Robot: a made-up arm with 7 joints.
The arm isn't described. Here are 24 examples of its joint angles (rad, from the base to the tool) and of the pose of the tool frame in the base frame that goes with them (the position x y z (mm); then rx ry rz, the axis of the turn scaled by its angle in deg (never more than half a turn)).
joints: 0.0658 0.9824 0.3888 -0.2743 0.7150 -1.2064 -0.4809
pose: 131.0 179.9 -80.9 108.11 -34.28 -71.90
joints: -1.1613 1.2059 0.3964 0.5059 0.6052 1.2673 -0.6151
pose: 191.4 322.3 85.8 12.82 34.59 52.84
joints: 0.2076 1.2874 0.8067 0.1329 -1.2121 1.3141 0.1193
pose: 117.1 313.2 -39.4 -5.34 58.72 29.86
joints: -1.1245 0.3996 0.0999 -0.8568 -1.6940 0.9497 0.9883
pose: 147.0 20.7 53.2 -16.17 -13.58 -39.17
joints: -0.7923 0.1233 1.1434 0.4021 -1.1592 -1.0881 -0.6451
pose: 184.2 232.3 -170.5 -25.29 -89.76 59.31
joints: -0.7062 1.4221 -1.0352 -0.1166 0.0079 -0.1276 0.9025
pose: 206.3 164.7 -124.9 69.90 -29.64 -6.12
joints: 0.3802 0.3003 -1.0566 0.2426 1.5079 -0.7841 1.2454
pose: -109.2 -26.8 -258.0 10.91 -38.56 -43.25
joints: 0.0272 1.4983 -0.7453 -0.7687 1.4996 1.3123 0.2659
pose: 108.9 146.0 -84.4 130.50 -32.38 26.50
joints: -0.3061 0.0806 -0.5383 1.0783 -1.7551 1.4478 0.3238
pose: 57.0 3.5 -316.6 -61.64 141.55 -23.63
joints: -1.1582 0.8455 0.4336 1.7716 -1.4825 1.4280 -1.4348
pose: 260.3 216.7 -147.8 -127.14 -25.38 -56.61
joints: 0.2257 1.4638 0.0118 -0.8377 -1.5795 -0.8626 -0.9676
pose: 127.5 136.4 -21.6 -18.77 -40.34 -84.22
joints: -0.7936 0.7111 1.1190 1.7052 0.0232 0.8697 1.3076
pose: 171.3 227.1 -264.5 9.52 112.96 85.62
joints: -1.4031 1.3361 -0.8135 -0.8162 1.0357 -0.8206 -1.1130
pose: 150.7 38.8 13.9 -141.74 30.10 37.02
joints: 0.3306 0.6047 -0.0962 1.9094 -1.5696 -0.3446 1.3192
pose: -221.5 278.0 -192.6 -58.64 -50.25 -147.77
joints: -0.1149 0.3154 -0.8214 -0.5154 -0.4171 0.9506 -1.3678
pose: 84.1 -27.1 -195.1 -31.79 49.56 -131.69
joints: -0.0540 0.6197 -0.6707 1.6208 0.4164 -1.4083 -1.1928
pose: -34.5 225.0 -290.3 4.66 60.72 -124.36
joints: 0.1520 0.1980 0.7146 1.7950 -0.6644 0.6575 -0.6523
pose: -173.1 80.3 -312.9 -105.71 83.90 59.27
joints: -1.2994 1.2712 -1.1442 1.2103 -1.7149 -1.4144 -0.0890
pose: 235.8 306.6 39.3 27.27 -71.30 27.67
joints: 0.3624 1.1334 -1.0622 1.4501 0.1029 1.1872 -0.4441
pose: -107.8 382.5 -78.2 -64.32 -125.29 -32.38
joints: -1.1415 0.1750 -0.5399 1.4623 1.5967 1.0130 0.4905
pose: 318.1 86.4 -181.2 149.60 2.83 36.97
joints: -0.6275 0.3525 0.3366 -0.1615 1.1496 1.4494 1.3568
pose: 210.3 192.3 -89.7 74.53 10.90 145.41
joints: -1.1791 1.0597 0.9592 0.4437 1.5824 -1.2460 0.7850
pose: 200.7 279.7 97.2 104.94 -86.60 46.60
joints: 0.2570 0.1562 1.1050 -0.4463 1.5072 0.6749 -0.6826
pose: -18.2 257.6 -97.6 64.55 85.87 65.96
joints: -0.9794 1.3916 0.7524 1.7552 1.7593 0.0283 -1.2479
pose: 136.8 400.6 -55.8 24.51 105.71 -13.60
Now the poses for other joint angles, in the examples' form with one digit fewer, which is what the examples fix.
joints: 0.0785 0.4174 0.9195 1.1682 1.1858 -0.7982 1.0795
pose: -27 248 -301 70.0 20.2 47.3
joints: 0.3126 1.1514 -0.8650 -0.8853 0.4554 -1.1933 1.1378
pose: -16 72 -90 -32.9 -41.0 -26.3
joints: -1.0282 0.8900 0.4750 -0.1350 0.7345 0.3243 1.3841
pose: 211 214 108 28.8 -85.7 125.1
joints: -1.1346 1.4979 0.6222 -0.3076 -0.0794 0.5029 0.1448
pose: 87 196 207 47.2 -70.3 55.9
